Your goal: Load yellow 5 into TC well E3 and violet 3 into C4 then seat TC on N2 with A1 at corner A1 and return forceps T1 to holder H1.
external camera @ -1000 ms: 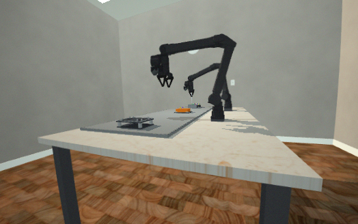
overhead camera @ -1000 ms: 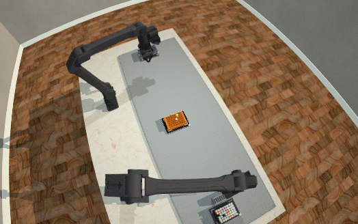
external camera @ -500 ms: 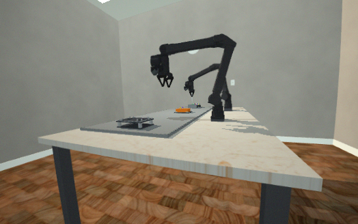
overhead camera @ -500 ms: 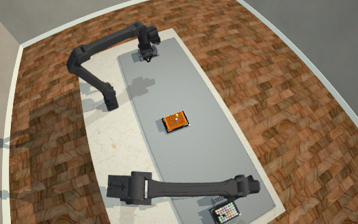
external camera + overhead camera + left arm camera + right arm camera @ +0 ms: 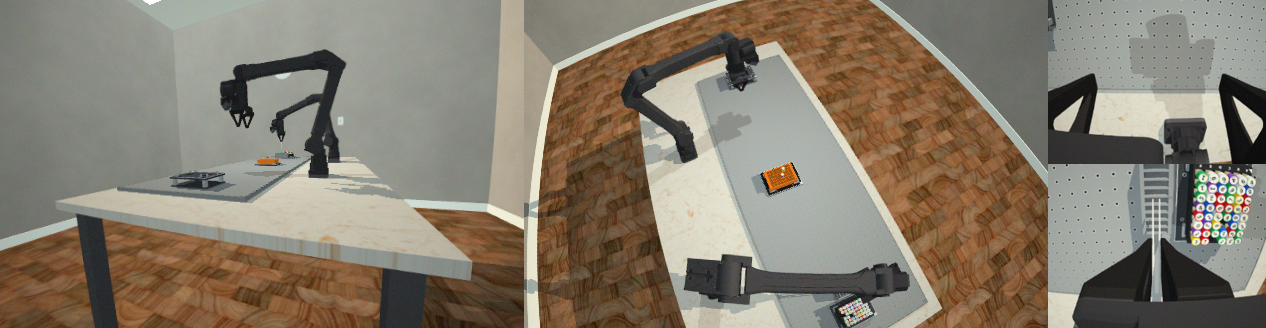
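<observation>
My right hand is 15 cm above the slotted grey holder.
</observation>
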